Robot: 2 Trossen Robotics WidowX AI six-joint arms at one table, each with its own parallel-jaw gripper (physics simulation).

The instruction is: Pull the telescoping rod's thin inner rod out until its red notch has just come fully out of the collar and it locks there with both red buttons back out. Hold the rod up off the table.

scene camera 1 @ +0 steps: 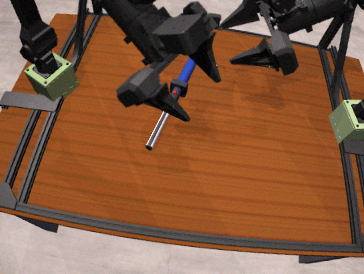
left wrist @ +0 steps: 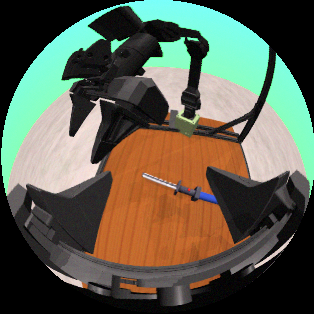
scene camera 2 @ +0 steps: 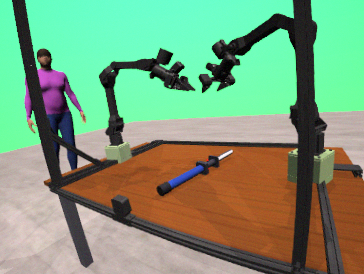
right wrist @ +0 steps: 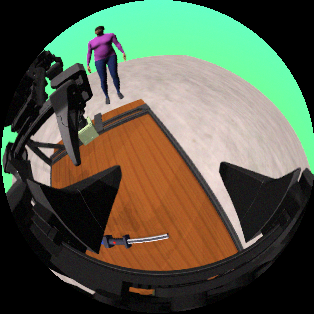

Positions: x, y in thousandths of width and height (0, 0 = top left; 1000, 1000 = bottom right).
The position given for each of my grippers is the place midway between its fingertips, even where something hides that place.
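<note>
In scene camera 1 you'd see my left gripper (scene camera 1: 620, 159), which is open and holds nothing, and my right gripper (scene camera 1: 562, 367), which is open and holds nothing as well, plus a telescoping rod (scene camera 1: 490, 319). Scene camera 2 shows the telescoping rod (scene camera 2: 556, 611) too. The left wrist view shows my left gripper (left wrist: 508, 553) and my right gripper (left wrist: 253, 467). And the right wrist view shows my left gripper (right wrist: 167, 600) along with my right gripper (right wrist: 549, 537).
</note>
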